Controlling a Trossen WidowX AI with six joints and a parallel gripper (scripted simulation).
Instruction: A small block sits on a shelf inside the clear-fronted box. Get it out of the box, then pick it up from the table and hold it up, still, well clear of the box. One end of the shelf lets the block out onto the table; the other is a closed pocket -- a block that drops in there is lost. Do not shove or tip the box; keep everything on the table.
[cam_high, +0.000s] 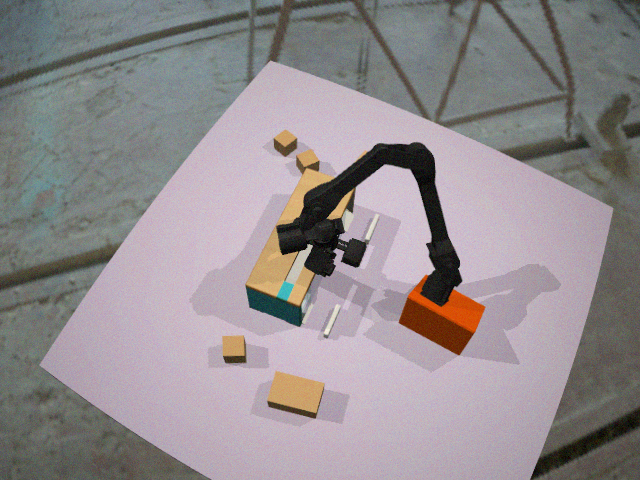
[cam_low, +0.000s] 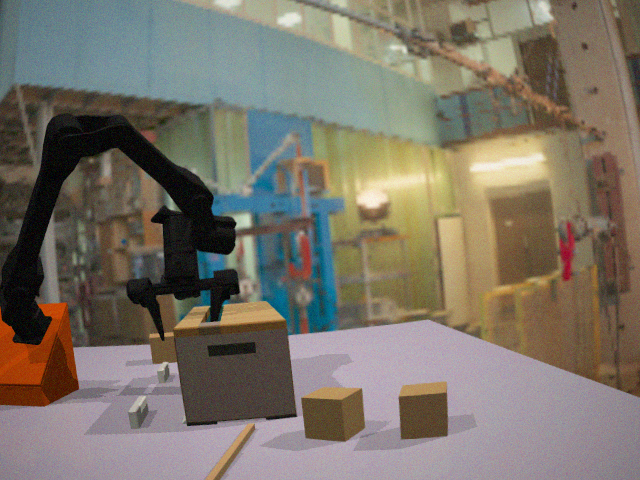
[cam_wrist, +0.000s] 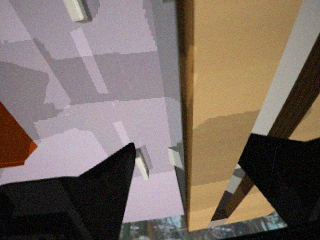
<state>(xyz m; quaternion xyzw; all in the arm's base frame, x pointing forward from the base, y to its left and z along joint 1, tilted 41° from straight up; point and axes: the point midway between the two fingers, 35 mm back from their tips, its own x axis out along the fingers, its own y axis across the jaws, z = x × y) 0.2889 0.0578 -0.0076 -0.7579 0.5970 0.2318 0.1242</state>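
Right now the long box is 3 cm below my gripper tip and 3 cm ahead of it. Round my gripper tip: purple block: 6 cm ahead, 1 cm to the right, 1 cm below; thin tan stick: 29 cm to the right, 14 cm ahead, 9 cm below; tan cube: 34 cm to the left, 7 cm below, 3 cm ahead.
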